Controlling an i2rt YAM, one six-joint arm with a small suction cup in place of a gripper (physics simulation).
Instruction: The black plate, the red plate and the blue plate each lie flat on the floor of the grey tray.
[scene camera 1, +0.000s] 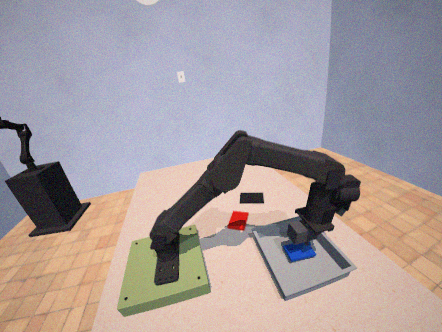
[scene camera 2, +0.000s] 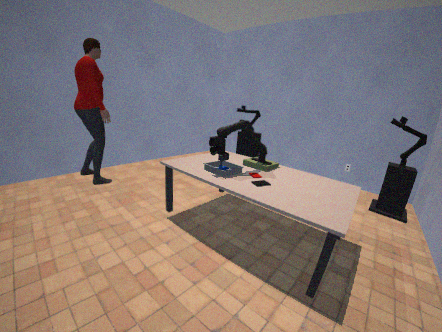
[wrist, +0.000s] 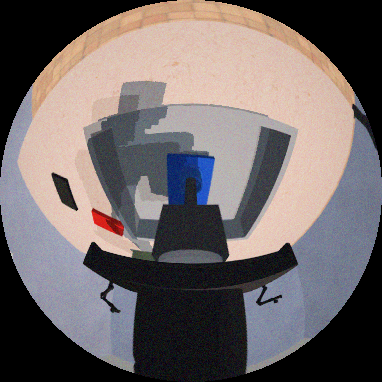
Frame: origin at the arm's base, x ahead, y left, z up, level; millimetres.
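Where they show: hand, its tool point: (scene camera 1: 304, 251) (wrist: 190, 171); arm's base, origin of its link: (scene camera 1: 168, 255) (scene camera 2: 261, 161).
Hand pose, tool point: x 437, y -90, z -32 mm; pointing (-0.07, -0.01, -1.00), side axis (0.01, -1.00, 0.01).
Each offset is from my tool point to the centre of the thing.
The blue plate {dx -18, dy +3, dz +7 mm} (scene camera 1: 300, 253) (scene camera 2: 223, 168) (wrist: 177, 176) is inside the grey tray {dx -26, dy +0, dz +9 mm} (scene camera 1: 305, 280) (scene camera 2: 212, 168) (wrist: 231, 142), level and at or just above its floor; I cannot tell if it touches. My suction cup (scene camera 1: 301, 244) (scene camera 2: 221, 163) (wrist: 191, 184) sits on top of the blue plate's middle and holds it. The red plate {dx -162, dy +227, dz -11 mm} (scene camera 1: 238, 220) (scene camera 2: 254, 174) (wrist: 106, 221) lies on the table just left of the tray. The black plate {dx -53, dy +359, dz -12 mm} (scene camera 1: 252, 197) (scene camera 2: 260, 183) (wrist: 64, 191) lies flat on the table beyond the red one.
The arm's green base block (scene camera 1: 140, 280) (scene camera 2: 256, 164) stands on the table left of the tray. A person in red (scene camera 2: 89, 99) stands on the floor far from the table. A black stand (scene camera 1: 65, 197) is on the floor at the left.
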